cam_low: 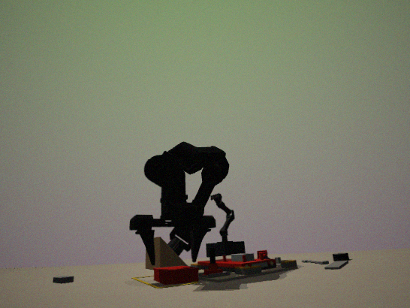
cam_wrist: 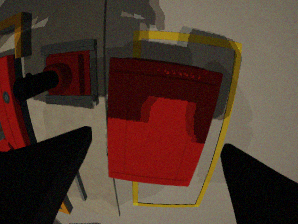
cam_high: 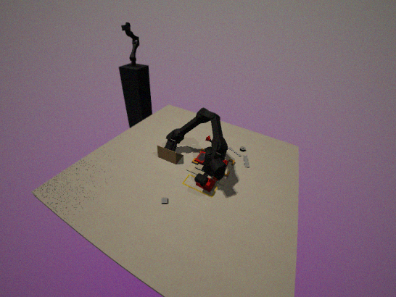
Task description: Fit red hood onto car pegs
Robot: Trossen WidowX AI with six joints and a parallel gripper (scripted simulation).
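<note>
The red hood lies 20 mm below my gripper tip. Also, from my gripper tip: grey engine block 190 mm to the left, 30 mm ahead, 10 mm below.
</note>
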